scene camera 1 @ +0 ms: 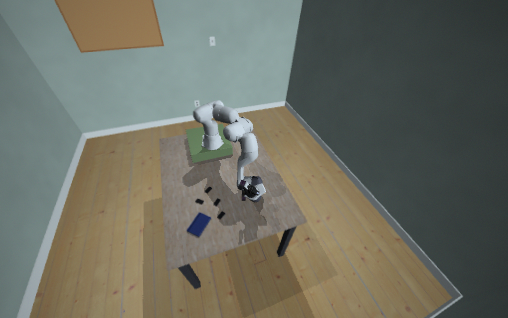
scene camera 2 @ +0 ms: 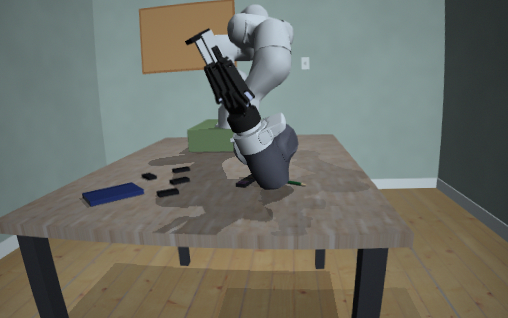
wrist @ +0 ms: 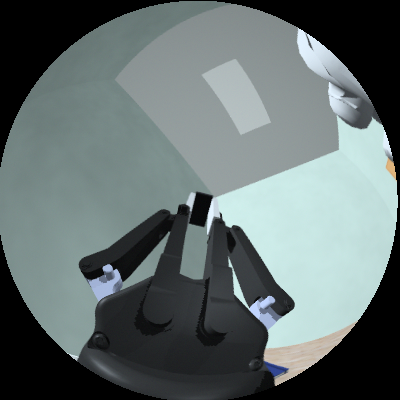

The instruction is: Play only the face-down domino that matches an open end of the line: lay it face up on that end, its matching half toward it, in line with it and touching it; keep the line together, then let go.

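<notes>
My gripper (scene camera 2: pixel 199 37) (wrist: pixel 201 202) points up and to the left, high above the table, shut on a black domino (scene camera 2: pixel 191 41) (wrist: pixel 201 211). The domino's pips cannot be read. A dark strip with purplish marks, seemingly the domino line (scene camera 2: pixel 244 183), lies on the table below the arm's wrist. Part of it is hidden, and its values cannot be read. Several loose black dominoes lie apart to the left: one (scene camera 1: pixel 208 190) (scene camera 2: pixel 181 170), another (scene camera 1: pixel 199 201) (scene camera 2: pixel 149 176), another (scene camera 1: pixel 217 202) (scene camera 2: pixel 180 180), and the nearest (scene camera 1: pixel 221 215) (scene camera 2: pixel 167 192). They show no visible pips.
A flat blue object (scene camera 1: pixel 199 225) (scene camera 2: pixel 113 193) (wrist: pixel 278 369) lies near the table's front left. A green pencil (scene camera 2: pixel 297 183) lies right of the strip, close to the low-hanging wrist. The arm stands on a green block (scene camera 1: pixel 212 156) (scene camera 2: pixel 210 139) at the table's back.
</notes>
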